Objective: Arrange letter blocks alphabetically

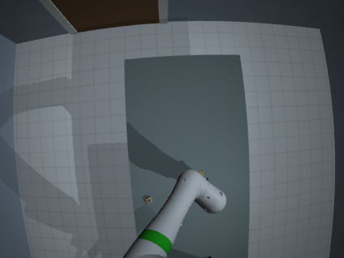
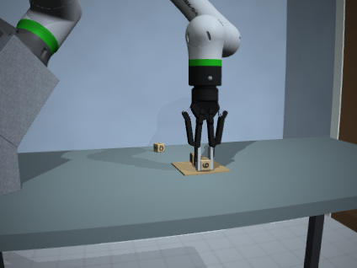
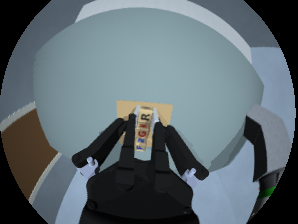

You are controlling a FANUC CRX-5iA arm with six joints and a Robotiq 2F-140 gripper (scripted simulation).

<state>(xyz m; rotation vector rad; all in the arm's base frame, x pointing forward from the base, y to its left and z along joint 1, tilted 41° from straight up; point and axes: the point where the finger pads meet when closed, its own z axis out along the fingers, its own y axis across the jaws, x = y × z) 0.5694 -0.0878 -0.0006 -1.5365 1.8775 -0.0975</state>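
Now: the tan mat 50 mm to the left of my hand and 40 mm below it.
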